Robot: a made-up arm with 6 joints. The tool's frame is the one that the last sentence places. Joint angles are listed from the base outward.
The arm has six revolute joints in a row. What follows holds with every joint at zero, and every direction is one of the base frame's. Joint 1 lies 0.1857 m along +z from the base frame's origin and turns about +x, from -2.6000 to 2.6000 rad. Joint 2 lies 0.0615 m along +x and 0.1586 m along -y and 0.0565 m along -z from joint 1 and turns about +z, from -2.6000 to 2.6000 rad. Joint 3 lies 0.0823 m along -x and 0.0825 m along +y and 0.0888 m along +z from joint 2 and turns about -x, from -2.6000 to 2.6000 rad. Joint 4 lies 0.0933 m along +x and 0.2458 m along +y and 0.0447 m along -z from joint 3 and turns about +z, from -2.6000 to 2.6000 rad. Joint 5 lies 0.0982 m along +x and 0.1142 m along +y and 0.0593 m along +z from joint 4 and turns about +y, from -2.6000 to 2.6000 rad. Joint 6 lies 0.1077 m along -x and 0.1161 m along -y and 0.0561 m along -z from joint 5 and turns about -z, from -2.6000 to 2.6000 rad. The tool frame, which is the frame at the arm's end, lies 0.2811 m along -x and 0.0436 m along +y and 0.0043 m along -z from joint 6; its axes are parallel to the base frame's.
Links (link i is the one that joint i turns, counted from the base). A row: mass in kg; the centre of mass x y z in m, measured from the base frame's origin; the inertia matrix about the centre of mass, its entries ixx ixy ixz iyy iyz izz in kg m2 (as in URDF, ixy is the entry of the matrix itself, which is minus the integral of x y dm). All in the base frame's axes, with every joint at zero. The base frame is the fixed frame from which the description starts. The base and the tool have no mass.
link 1: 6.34; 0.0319 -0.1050 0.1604; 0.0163 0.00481 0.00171 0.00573 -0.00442 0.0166
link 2: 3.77; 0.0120 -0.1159 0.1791; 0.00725 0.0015 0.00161 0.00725 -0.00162 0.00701
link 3: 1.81; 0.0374 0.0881 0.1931; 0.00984 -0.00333 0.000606 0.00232 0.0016 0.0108
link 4: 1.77; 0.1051 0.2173 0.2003; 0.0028 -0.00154 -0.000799 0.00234 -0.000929 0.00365
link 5: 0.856; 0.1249 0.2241 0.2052; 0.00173 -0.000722 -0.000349 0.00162 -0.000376 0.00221
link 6: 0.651; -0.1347 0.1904 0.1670; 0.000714 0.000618 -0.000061 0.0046 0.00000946 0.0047
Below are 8 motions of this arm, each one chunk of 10 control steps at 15 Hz.
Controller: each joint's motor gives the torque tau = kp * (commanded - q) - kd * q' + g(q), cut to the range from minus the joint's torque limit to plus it. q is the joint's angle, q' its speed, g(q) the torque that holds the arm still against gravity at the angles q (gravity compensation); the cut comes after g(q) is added. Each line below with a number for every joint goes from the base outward.
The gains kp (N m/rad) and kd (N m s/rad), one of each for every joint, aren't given. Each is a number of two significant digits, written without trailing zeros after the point. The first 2 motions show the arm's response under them.
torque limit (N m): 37 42 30 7.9 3.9 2.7
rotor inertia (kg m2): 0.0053 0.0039 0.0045 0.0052 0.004 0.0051
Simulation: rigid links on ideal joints. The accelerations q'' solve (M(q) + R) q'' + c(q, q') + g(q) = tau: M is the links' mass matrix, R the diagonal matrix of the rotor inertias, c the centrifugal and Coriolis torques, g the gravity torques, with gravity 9.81 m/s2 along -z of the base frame. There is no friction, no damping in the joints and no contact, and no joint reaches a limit. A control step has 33 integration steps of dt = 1/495 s. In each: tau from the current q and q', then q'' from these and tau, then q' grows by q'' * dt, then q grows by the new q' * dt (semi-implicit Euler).
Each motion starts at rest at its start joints. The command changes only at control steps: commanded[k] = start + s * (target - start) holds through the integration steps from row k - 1 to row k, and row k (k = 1, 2, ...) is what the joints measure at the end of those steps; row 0 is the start. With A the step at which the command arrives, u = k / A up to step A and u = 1 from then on. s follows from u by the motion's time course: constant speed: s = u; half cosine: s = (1 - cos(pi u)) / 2; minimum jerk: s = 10 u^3 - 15 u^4 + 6 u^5; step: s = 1 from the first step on.
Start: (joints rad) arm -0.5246 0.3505 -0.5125 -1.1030 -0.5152 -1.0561
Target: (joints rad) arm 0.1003 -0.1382 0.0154 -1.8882 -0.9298 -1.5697
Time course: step
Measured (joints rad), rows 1 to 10:
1: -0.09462 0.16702 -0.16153 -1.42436 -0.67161 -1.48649
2: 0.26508 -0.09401 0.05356 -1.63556 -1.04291 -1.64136
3: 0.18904 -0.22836 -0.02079 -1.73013 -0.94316 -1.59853
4: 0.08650 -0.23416 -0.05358 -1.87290 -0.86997 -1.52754
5: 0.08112 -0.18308 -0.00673 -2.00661 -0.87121 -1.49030
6: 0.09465 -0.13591 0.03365 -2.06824 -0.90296 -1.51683
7: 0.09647 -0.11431 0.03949 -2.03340 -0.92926 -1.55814
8: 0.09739 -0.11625 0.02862 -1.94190 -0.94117 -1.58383
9: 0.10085 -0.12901 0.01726 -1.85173 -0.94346 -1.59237
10: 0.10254 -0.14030 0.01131 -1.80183 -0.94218 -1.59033
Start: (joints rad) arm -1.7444 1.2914 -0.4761 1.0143 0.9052 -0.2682
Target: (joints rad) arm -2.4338 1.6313 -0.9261 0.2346 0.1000 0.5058
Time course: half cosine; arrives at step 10
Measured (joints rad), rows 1 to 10:
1: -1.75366 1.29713 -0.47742 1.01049 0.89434 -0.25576
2: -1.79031 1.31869 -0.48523 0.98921 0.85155 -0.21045
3: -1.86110 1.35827 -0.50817 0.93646 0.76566 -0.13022
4: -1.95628 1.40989 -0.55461 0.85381 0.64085 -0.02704
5: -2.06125 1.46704 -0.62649 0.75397 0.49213 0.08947
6: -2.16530 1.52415 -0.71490 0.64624 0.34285 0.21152
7: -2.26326 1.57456 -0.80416 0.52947 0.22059 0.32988
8: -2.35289 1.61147 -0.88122 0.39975 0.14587 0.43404
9: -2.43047 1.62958 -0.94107 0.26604 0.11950 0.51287
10: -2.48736 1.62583 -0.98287 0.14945 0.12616 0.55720
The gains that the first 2 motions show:
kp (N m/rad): 81 92 33 6.6 12 12
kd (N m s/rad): 2.5 5 1.9 0.33 0.63 0.38
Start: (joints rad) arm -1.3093 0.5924 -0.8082 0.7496 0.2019 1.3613
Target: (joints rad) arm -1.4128 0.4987 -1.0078 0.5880 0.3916 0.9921
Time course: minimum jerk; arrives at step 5
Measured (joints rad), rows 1 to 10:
1: -1.31287 0.59088 -0.81134 0.74496 0.20671 1.34504
2: -1.33331 0.58084 -0.83072 0.72461 0.23345 1.26094
3: -1.37636 0.55481 -0.87777 0.69576 0.28899 1.11051
4: -1.42117 0.51857 -0.94174 0.66346 0.35584 0.98150
5: -1.43798 0.49163 -0.99474 0.61604 0.40304 0.95142
6: -1.42471 0.48525 -1.02367 0.55283 0.41225 0.99060
7: -1.40566 0.48937 -1.03687 0.50859 0.40448 1.02490
8: -1.39852 0.49363 -1.04277 0.50844 0.40250 1.02248
9: -1.40155 0.49662 -1.04135 0.54451 0.40488 1.00008
10: -1.40625 0.49950 -1.03143 0.59056 0.40326 0.98141

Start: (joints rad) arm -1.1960 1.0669 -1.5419 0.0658 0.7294 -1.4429
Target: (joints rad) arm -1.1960 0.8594 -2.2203 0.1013 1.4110 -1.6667
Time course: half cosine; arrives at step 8
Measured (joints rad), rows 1 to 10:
1: -1.19643 1.06223 -1.54644 0.06308 0.74347 -1.45006
2: -1.20008 1.04635 -1.57146 0.05814 0.79406 -1.47214
3: -1.21049 1.01782 -1.63673 0.05736 0.88835 -1.50688
4: -1.22686 0.97971 -1.74960 0.06427 1.01681 -1.54858
5: -1.24102 0.93908 -1.89735 0.07775 1.15812 -1.59115
6: -1.23909 0.90357 -2.05085 0.09442 1.28506 -1.62793
7: -1.21268 0.87708 -2.18006 0.11187 1.37434 -1.65289
8: -1.17027 0.86151 -2.26857 0.12980 1.41500 -1.66199
9: -1.13403 0.85426 -2.31638 0.14308 1.42297 -1.66097
10: -1.12311 0.85135 -2.33232 0.14567 1.42285 -1.66000

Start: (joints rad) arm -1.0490 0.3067 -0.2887 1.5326 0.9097 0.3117
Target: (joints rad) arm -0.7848 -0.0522 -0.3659 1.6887 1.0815 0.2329
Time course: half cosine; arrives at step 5
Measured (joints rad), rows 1 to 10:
1: -1.03355 0.29384 -0.28177 1.54600 0.91961 0.31381
2: -0.98044 0.24276 -0.26560 1.58536 0.95164 0.31059
3: -0.89890 0.14546 -0.26020 1.63240 1.00088 0.28717
4: -0.82287 0.02573 -0.28785 1.65541 1.05405 0.24327
5: -0.77676 -0.07071 -0.34554 1.64276 1.09445 0.19896
6: -0.75772 -0.10969 -0.40348 1.62111 1.10940 0.18753
7: -0.75311 -0.09708 -0.43555 1.62633 1.10185 0.21493
8: -0.75801 -0.06477 -0.43696 1.66010 1.08386 0.24419
9: -0.76877 -0.04060 -0.41591 1.69960 1.06774 0.24770
10: -0.78100 -0.03436 -0.38576 1.72424 1.06221 0.23340

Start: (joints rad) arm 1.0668 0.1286 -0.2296 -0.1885 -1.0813 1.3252
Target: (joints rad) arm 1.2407 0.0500 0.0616 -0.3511 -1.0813 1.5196
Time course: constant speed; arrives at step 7
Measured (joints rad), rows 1 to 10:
1: 1.08726 0.12545 -0.20723 -0.18309 -1.07560 1.34418
2: 1.12027 0.11902 -0.16975 -0.18470 -1.07141 1.37624
3: 1.14901 0.10934 -0.13211 -0.20257 -1.07106 1.40821
4: 1.17303 0.09622 -0.09326 -0.23385 -1.07361 1.43807
5: 1.19594 0.08083 -0.04997 -0.27318 -1.07771 1.46693
6: 1.21874 0.06494 -0.00301 -0.31548 -1.08187 1.49518
7: 1.24141 0.05002 0.04520 -0.35577 -1.08492 1.52276
8: 1.24349 0.03963 0.07084 -0.39468 -1.09129 1.53095
9: 1.23423 0.03524 0.07940 -0.41993 -1.09415 1.52521
10: 1.23086 0.03608 0.08433 -0.42166 -1.09308 1.51955

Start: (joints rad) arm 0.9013 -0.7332 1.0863 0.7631 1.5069 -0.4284
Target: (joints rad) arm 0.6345 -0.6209 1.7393 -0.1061 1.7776 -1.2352
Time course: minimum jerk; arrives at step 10
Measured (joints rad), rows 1 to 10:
1: 0.90056 -0.73187 1.08712 0.75909 1.50864 -0.43358
2: 0.89544 -0.72440 1.09381 0.73346 1.51886 -0.46654
3: 0.88090 -0.70975 1.11757 0.66875 1.54269 -0.54771
4: 0.85296 -0.69156 1.17224 0.56015 1.58452 -0.67568
5: 0.81062 -0.67456 1.26796 0.42119 1.64361 -0.82899
6: 0.75630 -0.66078 1.40378 0.27744 1.70566 -0.98104
7: 0.69576 -0.64900 1.56314 0.14785 1.74957 -1.10942
8: 0.63672 -0.63909 1.71634 0.03498 1.76613 -1.19741
9: 0.58740 -0.63291 1.83121 -0.06338 1.76416 -1.23968
10: 0.55831 -0.62971 1.88908 -0.13992 1.75643 -1.24510

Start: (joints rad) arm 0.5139 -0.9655 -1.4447 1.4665 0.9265 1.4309
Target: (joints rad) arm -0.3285 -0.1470 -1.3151 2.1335 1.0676 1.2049
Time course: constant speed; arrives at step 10
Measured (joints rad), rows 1 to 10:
1: 0.49439 -0.92076 -1.44508 1.46261 0.93153 1.43245
2: 0.41858 -0.84609 -1.45828 1.46989 0.95540 1.40811
3: 0.29860 -0.75522 -1.46897 1.52359 0.98464 1.36956
4: 0.17129 -0.66263 -1.45128 1.63032 1.00203 1.33502
5: 0.06265 -0.57792 -1.40025 1.75344 1.00246 1.31329
6: -0.02741 -0.50027 -1.34155 1.85379 0.99782 1.30023
7: -0.10975 -0.42279 -1.30330 1.92350 1.00220 1.28610
8: -0.18899 -0.34108 -1.29157 1.97697 1.01884 1.26517
9: -0.26444 -0.25655 -1.29597 2.03120 1.04215 1.23746
10: -0.33720 -0.17216 -1.30464 2.09605 1.06493 1.20677

